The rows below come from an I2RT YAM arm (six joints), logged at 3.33 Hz.
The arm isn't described. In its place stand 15 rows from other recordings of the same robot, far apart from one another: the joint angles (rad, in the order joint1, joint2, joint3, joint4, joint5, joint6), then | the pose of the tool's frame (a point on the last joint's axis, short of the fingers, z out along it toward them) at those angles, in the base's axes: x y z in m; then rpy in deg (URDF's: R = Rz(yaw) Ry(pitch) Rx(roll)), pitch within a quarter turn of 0, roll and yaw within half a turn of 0.
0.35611, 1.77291, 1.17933, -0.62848, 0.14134, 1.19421 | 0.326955 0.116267 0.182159 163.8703 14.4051 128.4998
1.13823, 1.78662, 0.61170, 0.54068, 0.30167, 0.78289 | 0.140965 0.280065 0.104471 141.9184 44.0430 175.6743
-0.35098, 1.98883, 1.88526, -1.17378, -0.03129, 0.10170 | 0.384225 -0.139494 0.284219 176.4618 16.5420 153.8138
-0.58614, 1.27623, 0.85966, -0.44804, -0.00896, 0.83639 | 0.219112 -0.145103 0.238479 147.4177 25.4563 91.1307
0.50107, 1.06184, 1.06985, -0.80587, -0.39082, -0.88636 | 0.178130 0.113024 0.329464 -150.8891 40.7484 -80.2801
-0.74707, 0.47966, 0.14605, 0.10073, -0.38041, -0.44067 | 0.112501 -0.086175 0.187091 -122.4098 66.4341 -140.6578
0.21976, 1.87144, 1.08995, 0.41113, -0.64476, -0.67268 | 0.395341 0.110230 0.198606 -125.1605 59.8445 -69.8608
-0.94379, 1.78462, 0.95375, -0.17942, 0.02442, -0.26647 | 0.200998 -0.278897 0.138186 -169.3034 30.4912 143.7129
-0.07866, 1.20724, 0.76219, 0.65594, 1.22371, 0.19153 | 0.253860 -0.053590 0.326953 79.3702 67.2932 5.1500
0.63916, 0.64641, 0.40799, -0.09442, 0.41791, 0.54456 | 0.138791 0.085153 0.238149 128.4418 61.2952 136.3012
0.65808, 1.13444, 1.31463, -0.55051, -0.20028, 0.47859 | 0.185714 0.152515 0.416292 125.7203 52.5906 169.7253
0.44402, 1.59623, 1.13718, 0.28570, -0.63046, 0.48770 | 0.328854 0.179677 0.304922 104.1804 55.3384 163.7168
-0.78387, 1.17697, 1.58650, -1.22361, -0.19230, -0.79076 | 0.142432 -0.132390 0.430671 -151.3256 35.5653 -165.8414
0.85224, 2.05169, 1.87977, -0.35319, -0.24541, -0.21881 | 0.314529 0.372799 0.310353 -171.9321 60.5839 -105.7840
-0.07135, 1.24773, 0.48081, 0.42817, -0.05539, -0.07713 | 0.257038 -0.016395 0.200634 -170.7003 70.3534 -170.8601
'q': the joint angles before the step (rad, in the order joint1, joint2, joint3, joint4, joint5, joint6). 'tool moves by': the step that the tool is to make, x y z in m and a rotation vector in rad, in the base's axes. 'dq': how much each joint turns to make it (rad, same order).
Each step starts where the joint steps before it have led.
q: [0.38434 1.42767 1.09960 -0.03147 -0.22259 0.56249]
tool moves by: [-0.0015 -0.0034 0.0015 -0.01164 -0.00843 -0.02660]
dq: [-0.00517 -0.01191 -0.00476 -0.00485 0.02496 -0.00566]
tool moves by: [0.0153 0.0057 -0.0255 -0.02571 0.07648 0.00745]
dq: [-0.00210 0.08461 0.00487 -0.00077 -0.01048 0.00031]
